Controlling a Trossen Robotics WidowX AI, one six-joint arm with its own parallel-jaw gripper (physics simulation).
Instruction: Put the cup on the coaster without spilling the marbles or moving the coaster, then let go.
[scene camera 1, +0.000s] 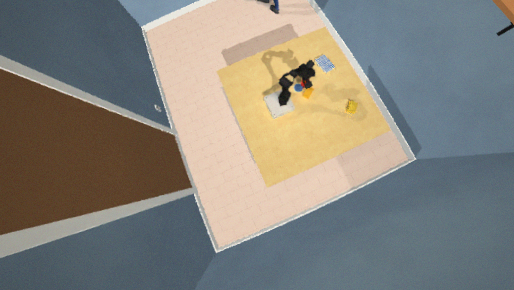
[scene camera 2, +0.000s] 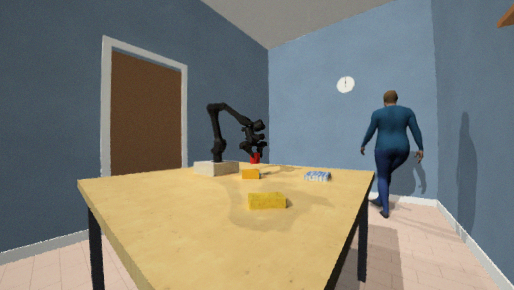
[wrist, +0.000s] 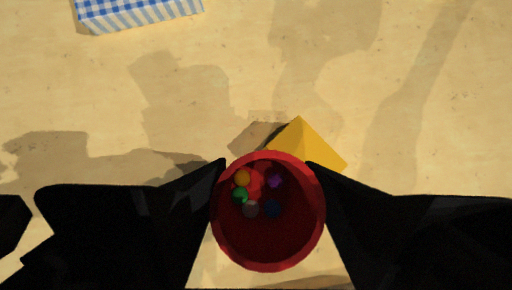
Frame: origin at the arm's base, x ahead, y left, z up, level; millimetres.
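Seen in the pictures: gripper, fingertip midpoint: (scene camera 1: 307, 82) (scene camera 2: 257, 157) (wrist: 265, 164); arm's base, link origin: (scene camera 1: 282, 102) (scene camera 2: 217, 162).
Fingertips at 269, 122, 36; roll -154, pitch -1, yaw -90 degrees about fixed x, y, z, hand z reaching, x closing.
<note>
Pixels of each thing's top centre, then the offset from my fingertips to it, as dx, dy, dz.
- red cup, top centre: (wrist: 268, 209) (scene camera 2: 254, 152) (scene camera 1: 305, 80) -24, +0, +30
- blue round coaster, top centre: (scene camera 1: 298, 87) -59, +20, -108
- orange-yellow block, top centre: (wrist: 307, 155) (scene camera 2: 250, 169) (scene camera 1: 308, 91) +10, -62, -66
- blue-and-white checked block, top centre: (scene camera 2: 317, 173) (scene camera 1: 325, 63) +278, +207, -87
- yellow sponge, top centre: (scene camera 2: 266, 195) (scene camera 1: 353, 106) +382, -308, -82
The red cup (scene camera 1: 303, 84) (scene camera 2: 255, 159) (wrist: 270, 240) is held upright above the table. Several marbles, among them orange, green, purple and blue ones, lie inside it in the wrist view. My gripper (scene camera 1: 304, 82) (scene camera 2: 255, 154) (wrist: 265, 164) is shut on the cup, with one finger on each side. The blue round coaster (scene camera 1: 298, 87) lies on the table near the arm's base, between the base and the cup in scene camera 1. A thin sliver of the coaster (scene camera 2: 264, 174) shows beside the orange block in scene camera 2. The coaster does not show in the wrist view.
An orange-yellow block (scene camera 1: 308, 93) (scene camera 2: 250, 174) (wrist: 305, 142) stands close to the coaster and cup. A blue-and-white checked block (scene camera 1: 325, 63) (scene camera 2: 317, 176) (wrist: 140, 14) and a yellow sponge (scene camera 1: 351, 106) (scene camera 2: 267, 200) lie farther out. The pale arm base (scene camera 1: 273, 109) (scene camera 2: 202, 168) is nearby.
</note>
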